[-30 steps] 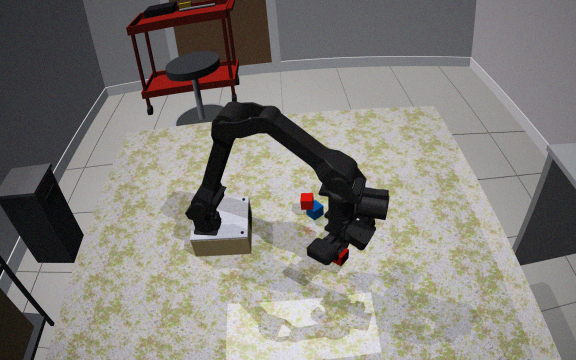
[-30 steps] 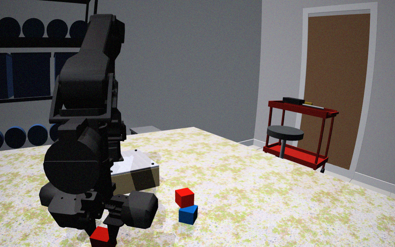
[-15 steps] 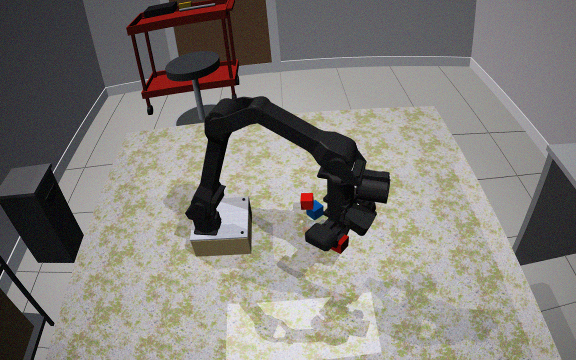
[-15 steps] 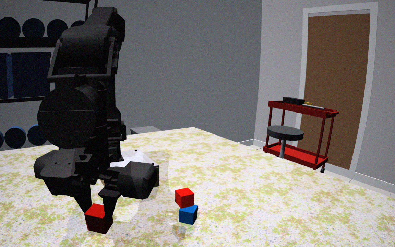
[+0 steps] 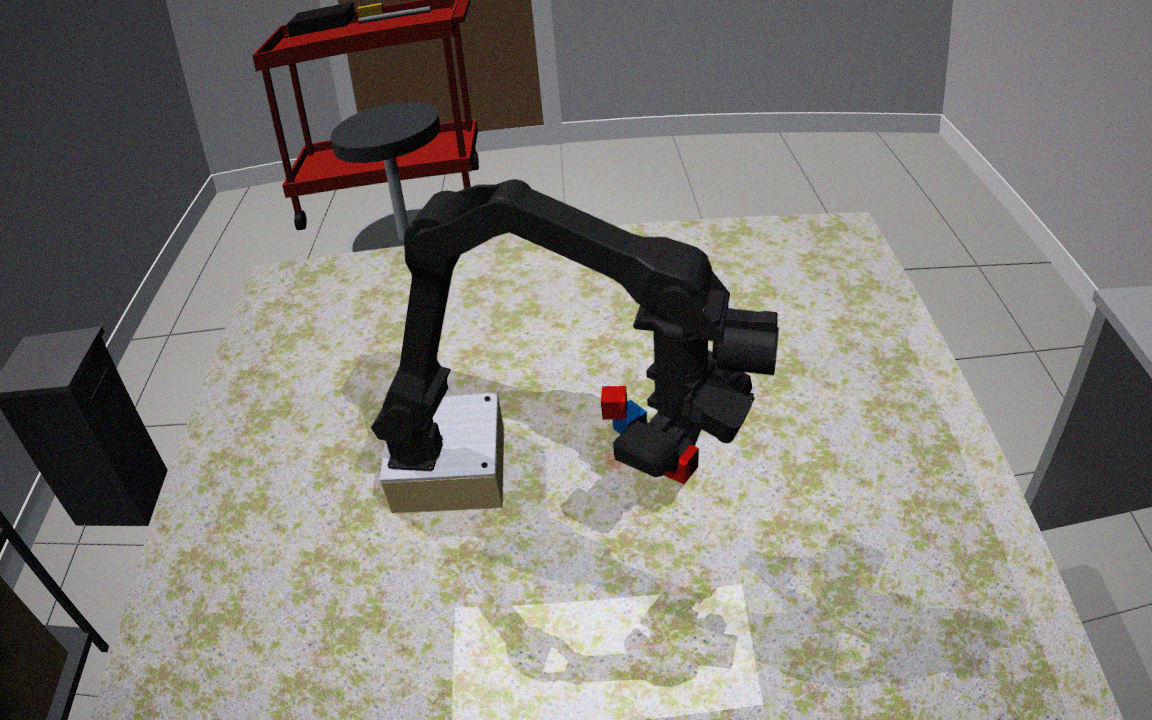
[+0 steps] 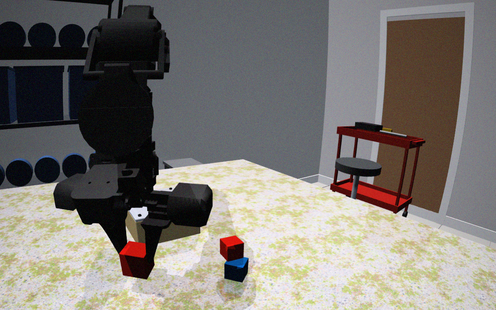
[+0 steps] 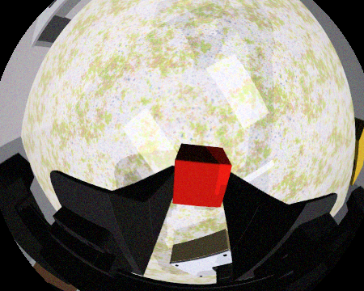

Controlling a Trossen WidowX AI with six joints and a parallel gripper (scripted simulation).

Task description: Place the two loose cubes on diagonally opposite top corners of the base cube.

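Now: the blue cube 18 cm to the left of my gripper tip, 11 cm below it and 7 cm behind it.
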